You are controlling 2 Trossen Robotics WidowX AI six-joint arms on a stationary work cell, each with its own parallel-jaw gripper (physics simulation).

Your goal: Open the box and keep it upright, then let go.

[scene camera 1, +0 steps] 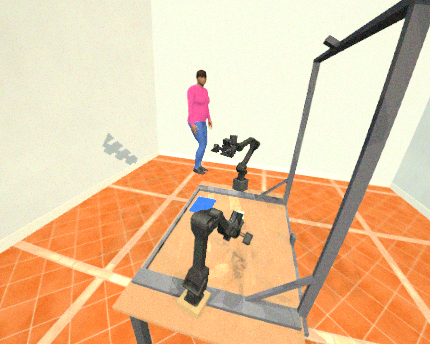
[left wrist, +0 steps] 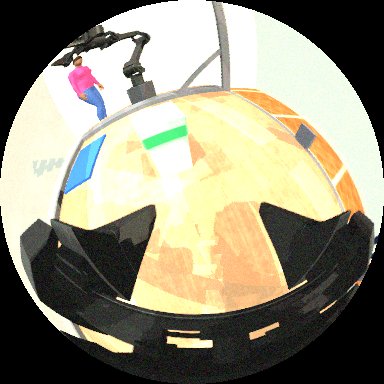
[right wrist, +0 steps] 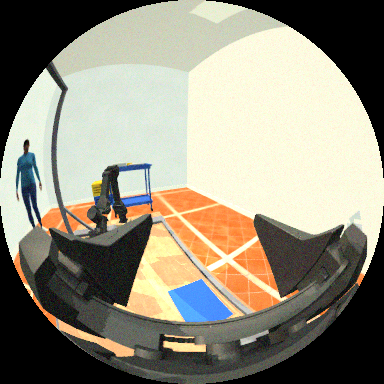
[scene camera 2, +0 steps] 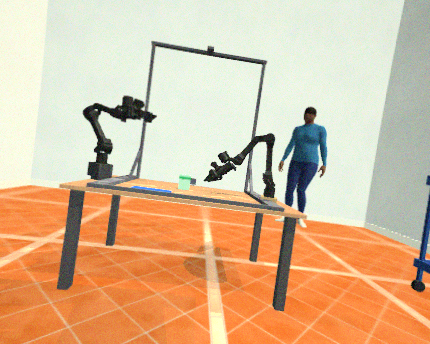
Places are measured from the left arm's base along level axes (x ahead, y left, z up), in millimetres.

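Where they show: left gripper, between the fingertips: (left wrist: pixel 209 208) (scene camera 2: pixel 205 181); right gripper, between the fingertips: (scene camera 1: pixel 215 152) (right wrist: pixel 205 219) (scene camera 2: pixel 151 114); left arm's base, origin of its link: (scene camera 1: pixel 194 297) (right wrist: pixel 122 220) (scene camera 2: pixel 269 196); right arm's base, origin of its link: (scene camera 1: pixel 241 179) (left wrist: pixel 138 84) (scene camera 2: pixel 101 163).
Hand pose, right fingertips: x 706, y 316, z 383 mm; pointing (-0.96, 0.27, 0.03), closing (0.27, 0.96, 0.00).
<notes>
Each offset is from my right fingertips to the top centre of the thing. "pt": to the spot under its first point. Level surfaces: height alone.
A small pale green box @(dx -153, dy -281, dz -323 mm) (scene camera 2: pixel 184 184) (left wrist: pixel 172 156) stands upright on the table, with a brighter green band around its top; its lid looks closed. In scene camera 1 it is mostly hidden behind the left gripper. My left gripper (scene camera 2: pixel 209 178) (left wrist: pixel 209 208) is open and empty, low over the table. It is to the right of the box in scene camera 2 and apart from it; in the left wrist view the box lies beyond the fingers, left of centre. My right gripper (scene camera 1: pixel 216 148) (scene camera 2: pixel 153 117) (right wrist: pixel 205 219) is open and empty, high above the table, far from the box.
A flat blue sheet @(dx -72, dy +40, dz -411 mm) (scene camera 1: pixel 202 204) (scene camera 2: pixel 150 189) (left wrist: pixel 86 164) (right wrist: pixel 200 300) lies near the table's edge. A dark frame @(pt dx +290, dy -507, dz +187 mm) (scene camera 1: pixel 302 130) (scene camera 2: pixel 150 95) rises above the table @(dz -419 mm) (scene camera 1: pixel 175 250). A person in pink (scene camera 1: pixel 198 105) and one in blue (scene camera 2: pixel 305 142) stand beyond the table. A blue cart (right wrist: pixel 135 201) stands farther off.
</notes>
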